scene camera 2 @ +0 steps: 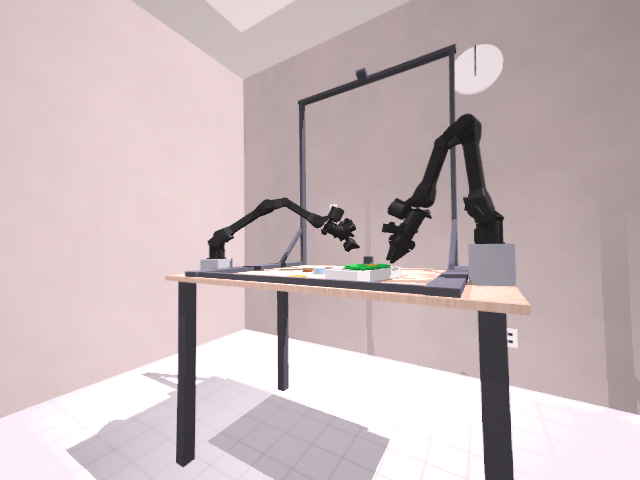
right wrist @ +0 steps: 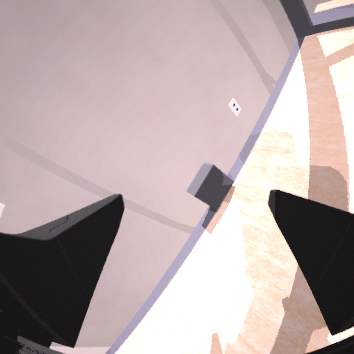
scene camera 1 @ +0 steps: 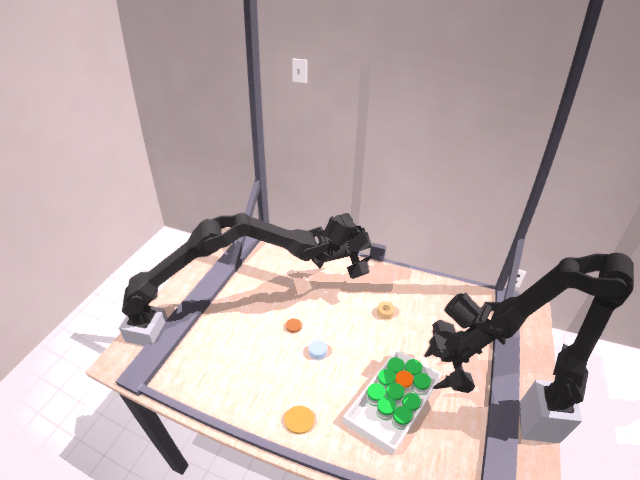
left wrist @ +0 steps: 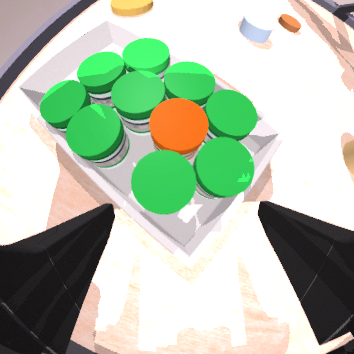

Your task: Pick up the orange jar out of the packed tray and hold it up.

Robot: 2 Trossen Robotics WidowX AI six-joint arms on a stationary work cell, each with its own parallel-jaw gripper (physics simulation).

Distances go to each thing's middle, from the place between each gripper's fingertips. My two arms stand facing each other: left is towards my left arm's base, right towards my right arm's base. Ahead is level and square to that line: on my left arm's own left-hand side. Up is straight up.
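Labels:
For the white tray point(scene camera 1: 365, 415), counting from my right hand, I find 17 cm to the left, 44 cm ahead and 15 cm below. With the orange jar point(left wrist: 177, 124), it is my right gripper that is 11 cm above the jar, 18 cm to the right of it and 39 cm short of it.
The white tray is 70 mm ahead of my left hand, 70 mm below it and 70 mm to the right of it. My left hand, for its part, is 20 mm short of the orange jar, 60 mm to the left of it and 30 mm above it.

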